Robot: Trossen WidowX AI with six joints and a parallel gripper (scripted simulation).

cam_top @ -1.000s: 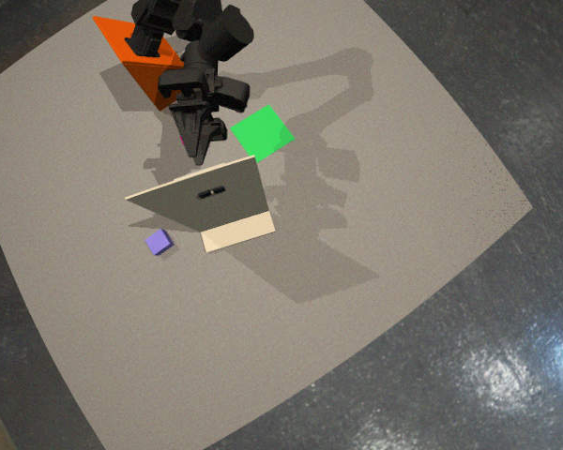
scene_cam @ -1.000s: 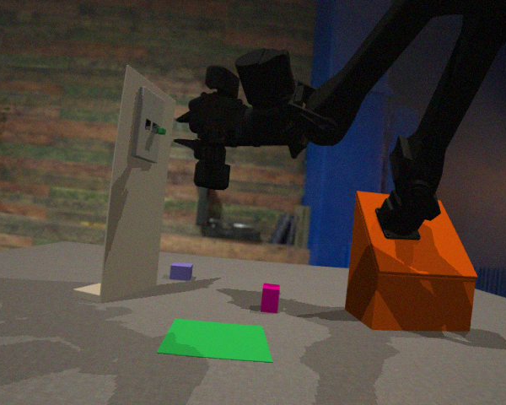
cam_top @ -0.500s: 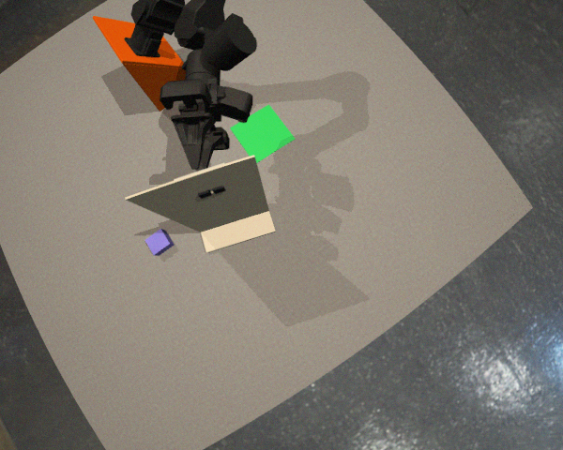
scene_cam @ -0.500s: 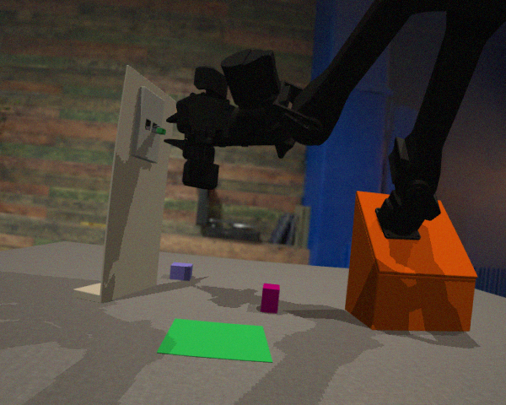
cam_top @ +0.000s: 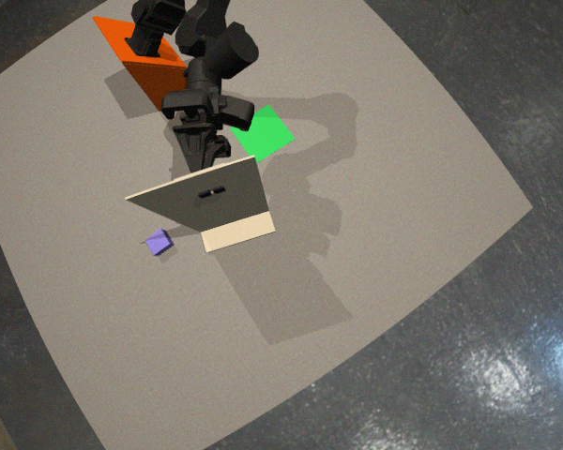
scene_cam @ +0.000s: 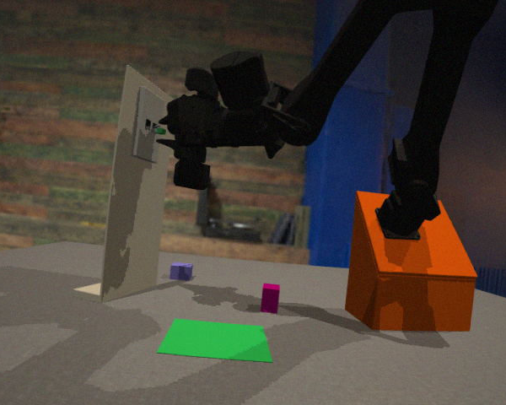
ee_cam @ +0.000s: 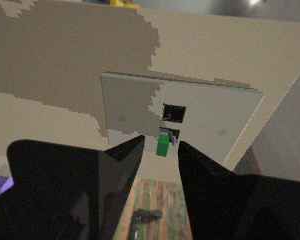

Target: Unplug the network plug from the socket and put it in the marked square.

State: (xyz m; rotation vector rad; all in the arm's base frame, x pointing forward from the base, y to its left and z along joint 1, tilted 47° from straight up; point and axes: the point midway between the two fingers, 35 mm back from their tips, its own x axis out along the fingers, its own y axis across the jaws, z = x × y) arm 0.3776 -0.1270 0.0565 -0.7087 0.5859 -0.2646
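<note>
Now: gripper tip 10 mm short of the green network plug. Round my gripper tip: upright panel (110 mm below, 30 mm ahead); green marked square (280 mm below, 180 mm to the left, 120 mm behind).
</note>
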